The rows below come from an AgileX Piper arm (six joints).
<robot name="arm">
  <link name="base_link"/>
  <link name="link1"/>
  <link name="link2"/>
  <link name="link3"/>
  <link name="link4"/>
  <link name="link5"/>
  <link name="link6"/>
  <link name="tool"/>
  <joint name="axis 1" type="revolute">
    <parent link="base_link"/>
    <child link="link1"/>
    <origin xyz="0 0 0.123" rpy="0 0 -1.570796"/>
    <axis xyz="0 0 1"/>
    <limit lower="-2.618" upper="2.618"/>
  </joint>
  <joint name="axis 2" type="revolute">
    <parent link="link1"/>
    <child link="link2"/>
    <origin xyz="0 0 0" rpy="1.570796 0 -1.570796"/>
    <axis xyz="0 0 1"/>
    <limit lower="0" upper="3.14"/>
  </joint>
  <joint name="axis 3" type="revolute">
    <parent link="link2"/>
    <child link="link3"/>
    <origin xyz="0.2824 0.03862 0" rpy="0 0 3.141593"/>
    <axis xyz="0 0 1"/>
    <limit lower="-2.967" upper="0"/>
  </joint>
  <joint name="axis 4" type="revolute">
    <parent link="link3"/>
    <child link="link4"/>
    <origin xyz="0.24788 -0.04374 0" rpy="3.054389 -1.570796 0"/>
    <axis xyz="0 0 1"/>
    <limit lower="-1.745" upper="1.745"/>
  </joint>
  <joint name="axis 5" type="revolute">
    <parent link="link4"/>
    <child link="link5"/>
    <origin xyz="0 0 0" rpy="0 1.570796 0"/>
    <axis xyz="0 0 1"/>
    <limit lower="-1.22" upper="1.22"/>
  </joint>
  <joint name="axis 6" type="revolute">
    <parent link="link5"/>
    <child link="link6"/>
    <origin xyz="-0.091 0 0" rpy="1.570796 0 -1.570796"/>
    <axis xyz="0 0 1"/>
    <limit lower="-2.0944" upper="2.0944"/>
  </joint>
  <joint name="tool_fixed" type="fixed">
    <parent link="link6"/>
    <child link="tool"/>
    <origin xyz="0 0 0"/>
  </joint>
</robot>
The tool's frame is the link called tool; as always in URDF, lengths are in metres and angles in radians.
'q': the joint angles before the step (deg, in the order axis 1, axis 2, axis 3, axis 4, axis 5, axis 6). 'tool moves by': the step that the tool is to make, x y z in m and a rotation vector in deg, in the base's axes. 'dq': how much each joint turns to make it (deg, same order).
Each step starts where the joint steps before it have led.
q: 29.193, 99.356, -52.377, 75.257, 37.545, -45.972
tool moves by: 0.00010, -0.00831, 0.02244, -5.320, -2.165, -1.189
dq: -0.052, -4.058, -2.170, -14.599, -1.549, 13.540
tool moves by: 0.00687, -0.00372, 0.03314, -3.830, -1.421, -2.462
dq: 0.000, -2.829, -5.782, -15.326, 2.212, 16.454
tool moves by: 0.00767, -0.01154, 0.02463, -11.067, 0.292, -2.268
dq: 0.001, -0.827, -7.242, -21.850, 8.085, 18.685
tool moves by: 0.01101, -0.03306, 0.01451, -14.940, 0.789, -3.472
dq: -2.709, -0.063, -5.246, -18.037, 11.453, 9.459
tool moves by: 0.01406, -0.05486, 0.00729, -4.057, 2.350, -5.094
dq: -9.650, -0.672, -1.336, -1.969, 5.965, -3.831
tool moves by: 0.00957, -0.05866, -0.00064, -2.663, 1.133, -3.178
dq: -10.678, -0.001, -0.035, -0.676, 2.051, -7.467
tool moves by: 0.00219, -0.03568, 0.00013, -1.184, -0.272, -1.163
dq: -6.551, -0.001, -0.032, -0.001, 0.065, -5.522
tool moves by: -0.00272, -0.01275, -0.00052, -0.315, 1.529, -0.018
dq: -2.397, 0.001, 0.000, 0.108, 1.629, -2.373
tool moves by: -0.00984, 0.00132, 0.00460, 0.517, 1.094, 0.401
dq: -0.001, -1.729, 0.880, 0.523, 1.991, -0.403
